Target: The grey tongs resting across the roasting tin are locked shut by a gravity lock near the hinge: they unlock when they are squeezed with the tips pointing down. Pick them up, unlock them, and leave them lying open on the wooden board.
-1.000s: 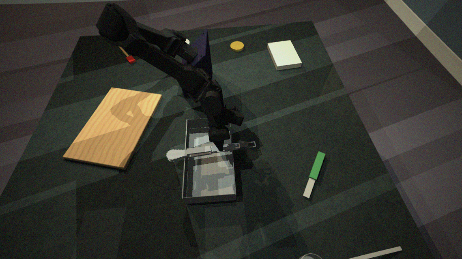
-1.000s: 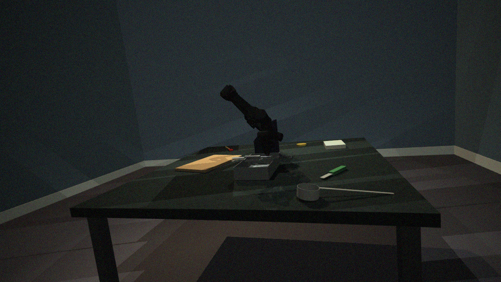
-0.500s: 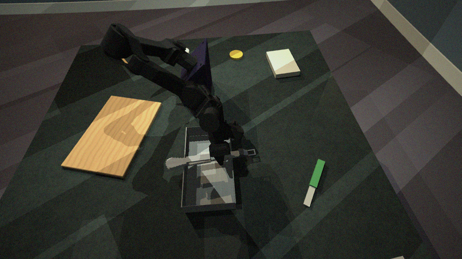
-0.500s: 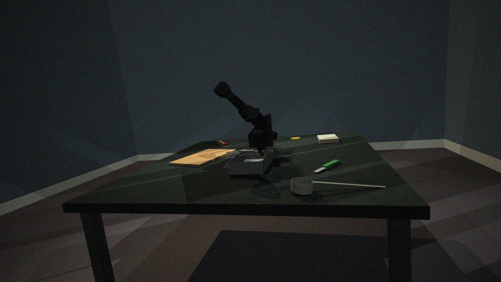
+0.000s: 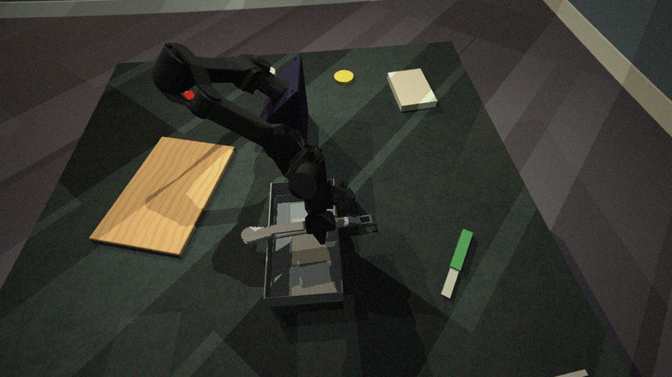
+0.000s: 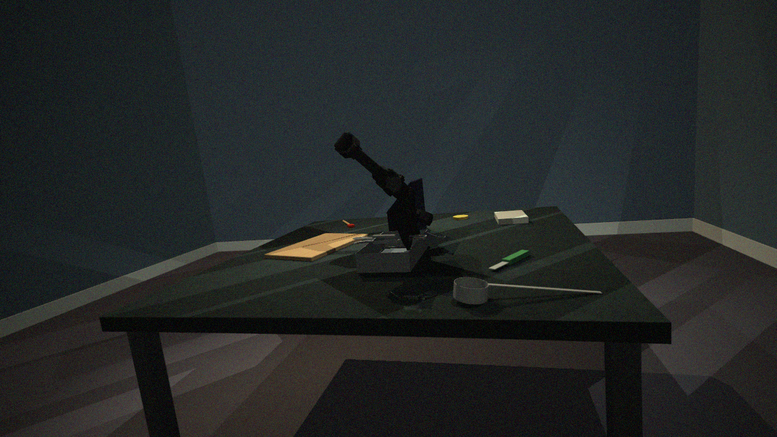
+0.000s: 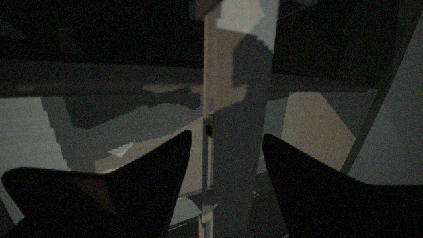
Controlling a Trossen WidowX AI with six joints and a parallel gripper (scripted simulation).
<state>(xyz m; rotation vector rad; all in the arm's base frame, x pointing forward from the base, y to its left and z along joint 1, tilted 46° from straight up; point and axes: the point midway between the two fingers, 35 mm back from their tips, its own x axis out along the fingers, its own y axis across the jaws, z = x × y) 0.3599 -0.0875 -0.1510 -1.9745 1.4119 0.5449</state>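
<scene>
My gripper tip is now 10 mm past the roasting tin and 40 mm to the left of it. The rest, counted from my gripper tip: wooden board 250 mm behind, 390 mm to the right, 30 mm below; then cream block 520 mm behind, 400 mm to the left, 20 mm below; then green-handled tool 120 mm ahead, 300 mm to the left, 30 mm below.
</scene>
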